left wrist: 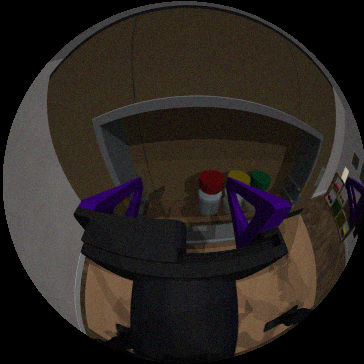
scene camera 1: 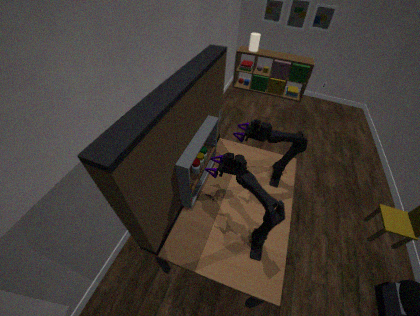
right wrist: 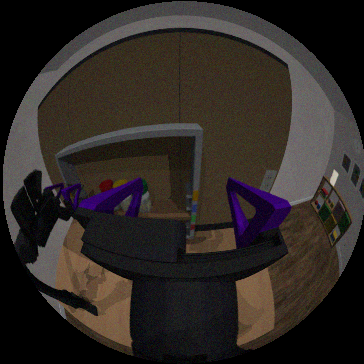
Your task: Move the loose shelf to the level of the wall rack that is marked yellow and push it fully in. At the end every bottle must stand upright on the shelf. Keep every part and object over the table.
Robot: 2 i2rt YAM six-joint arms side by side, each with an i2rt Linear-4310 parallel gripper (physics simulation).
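Note:
The grey wall rack (scene camera 1: 198,141) (left wrist: 200,101) (right wrist: 198,165) has a brown loose shelf (left wrist: 192,219) (right wrist: 172,206) low inside it. Bottles with a red cap (scene camera 1: 196,162) (left wrist: 211,182) (right wrist: 106,185), a yellow cap (scene camera 1: 200,156) (left wrist: 239,178) (right wrist: 120,184) and a green cap (left wrist: 260,179) (right wrist: 144,186) stand upright on it; fingers partly cover them in the wrist views. A yellow mark (right wrist: 195,195) is above blue, green and red ones on the rack's side post. My left gripper (scene camera 1: 208,165) (left wrist: 183,181) is open before the rack. My right gripper (scene camera 1: 236,132) (right wrist: 184,181) is open near its far end.
A tall brown panel (scene camera 1: 135,195) (left wrist: 190,55) (right wrist: 225,90) with a dark top stands behind the rack. The wooden table (scene camera 1: 235,280) lies below both arms. A low bookcase (scene camera 1: 275,53) stands by the far wall, and a yellow chair (scene camera 1: 397,220) is at the right.

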